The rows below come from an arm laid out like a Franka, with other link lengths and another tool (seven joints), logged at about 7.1 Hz.
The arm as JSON. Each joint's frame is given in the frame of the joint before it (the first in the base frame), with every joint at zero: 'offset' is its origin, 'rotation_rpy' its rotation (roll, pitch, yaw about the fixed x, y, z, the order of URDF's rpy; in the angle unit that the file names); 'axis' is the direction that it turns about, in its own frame. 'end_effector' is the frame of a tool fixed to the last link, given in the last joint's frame.
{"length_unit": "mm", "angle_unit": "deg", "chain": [
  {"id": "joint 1", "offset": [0.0, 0.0, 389.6], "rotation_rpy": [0.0, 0.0, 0.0], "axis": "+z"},
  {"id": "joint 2", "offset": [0.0, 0.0, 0.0], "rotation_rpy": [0.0, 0.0, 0.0], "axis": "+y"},
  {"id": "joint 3", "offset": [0.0, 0.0, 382.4], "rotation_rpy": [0.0, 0.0, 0.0], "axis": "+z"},
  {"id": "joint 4", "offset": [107.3, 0.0, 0.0], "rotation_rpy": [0.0, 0.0, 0.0], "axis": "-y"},
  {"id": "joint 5", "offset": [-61.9, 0.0, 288.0], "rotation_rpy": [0.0, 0.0, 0.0], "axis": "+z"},
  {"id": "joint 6", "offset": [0.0, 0.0, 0.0], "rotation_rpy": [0.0, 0.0, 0.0], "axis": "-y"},
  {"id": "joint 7", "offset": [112.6, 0.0, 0.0], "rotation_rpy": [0.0, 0.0, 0.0], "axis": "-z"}
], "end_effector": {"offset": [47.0, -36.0, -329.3], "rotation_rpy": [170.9, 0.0, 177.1]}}
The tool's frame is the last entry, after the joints.
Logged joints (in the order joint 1, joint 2, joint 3, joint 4, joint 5, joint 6, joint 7), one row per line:
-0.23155, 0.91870, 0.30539, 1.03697, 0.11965, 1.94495, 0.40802
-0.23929, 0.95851, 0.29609, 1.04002, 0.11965, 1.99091, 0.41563
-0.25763, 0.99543, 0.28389, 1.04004, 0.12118, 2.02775, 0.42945
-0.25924, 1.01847, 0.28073, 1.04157, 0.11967, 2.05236, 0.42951
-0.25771, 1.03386, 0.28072, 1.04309, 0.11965, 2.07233, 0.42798
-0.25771, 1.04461, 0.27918, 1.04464, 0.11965, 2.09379, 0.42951
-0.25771, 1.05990, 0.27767, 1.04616, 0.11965, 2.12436, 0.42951
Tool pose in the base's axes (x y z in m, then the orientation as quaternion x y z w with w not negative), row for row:
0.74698, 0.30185, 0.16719, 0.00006, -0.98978, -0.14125, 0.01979
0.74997, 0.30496, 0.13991, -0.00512, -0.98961, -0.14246, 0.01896
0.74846, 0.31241, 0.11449, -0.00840, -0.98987, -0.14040, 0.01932
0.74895, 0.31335, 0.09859, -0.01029, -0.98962, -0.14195, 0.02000
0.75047, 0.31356, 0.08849, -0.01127, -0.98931, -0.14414, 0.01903
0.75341, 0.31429, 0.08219, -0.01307, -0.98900, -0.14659, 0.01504
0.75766, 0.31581, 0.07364, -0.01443, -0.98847, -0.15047, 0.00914
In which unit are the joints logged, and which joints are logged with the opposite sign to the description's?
The joints are logged in radians. Opposite sign: joint 1, joint 4, joint 5.
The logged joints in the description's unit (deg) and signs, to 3 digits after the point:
13.267, 52.638, 17.498, -59.414, -6.855, 111.437, 23.378
13.710, 54.919, 16.965, -59.589, -6.855, 114.071, 23.814
14.761, 57.034, 16.266, -59.590, -6.943, 116.182, 24.606
14.853, 58.354, 16.085, -59.678, -6.857, 117.592, 24.609
14.766, 59.236, 16.084, -59.765, -6.855, 118.736, 24.521
14.766, 59.852, 15.996, -59.853, -6.855, 119.965, 24.609
14.766, 60.728, 15.909, -59.941, -6.855, 121.717, 24.609

